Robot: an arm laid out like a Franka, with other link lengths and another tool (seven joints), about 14 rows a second.
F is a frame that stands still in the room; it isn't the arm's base.
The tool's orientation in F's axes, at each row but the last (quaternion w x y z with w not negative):
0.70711 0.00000 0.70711 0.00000
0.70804 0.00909 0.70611 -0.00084
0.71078 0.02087 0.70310 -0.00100
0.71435 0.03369 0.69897 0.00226
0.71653 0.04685 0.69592 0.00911
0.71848 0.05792 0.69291 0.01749
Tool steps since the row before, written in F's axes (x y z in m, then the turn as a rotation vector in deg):
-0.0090 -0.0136 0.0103 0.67 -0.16 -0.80
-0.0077 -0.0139 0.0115 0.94 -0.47 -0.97
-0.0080 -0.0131 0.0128 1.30 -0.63 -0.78
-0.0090 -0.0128 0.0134 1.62 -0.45 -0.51
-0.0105 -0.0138 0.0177 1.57 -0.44 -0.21
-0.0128 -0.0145 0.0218 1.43 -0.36 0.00
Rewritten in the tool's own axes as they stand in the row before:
-0.0103 -0.0136 -0.0090 0.80 -0.16 0.67
-0.0117 -0.0139 -0.0075 0.97 -0.47 0.94
-0.0133 -0.0130 -0.0075 0.78 -0.61 1.31
-0.0142 -0.0125 -0.0081 0.52 -0.40 1.63
-0.0190 -0.0129 -0.0093 0.22 -0.37 1.59
-0.0237 -0.0128 -0.0112 0.02 -0.28 1.45

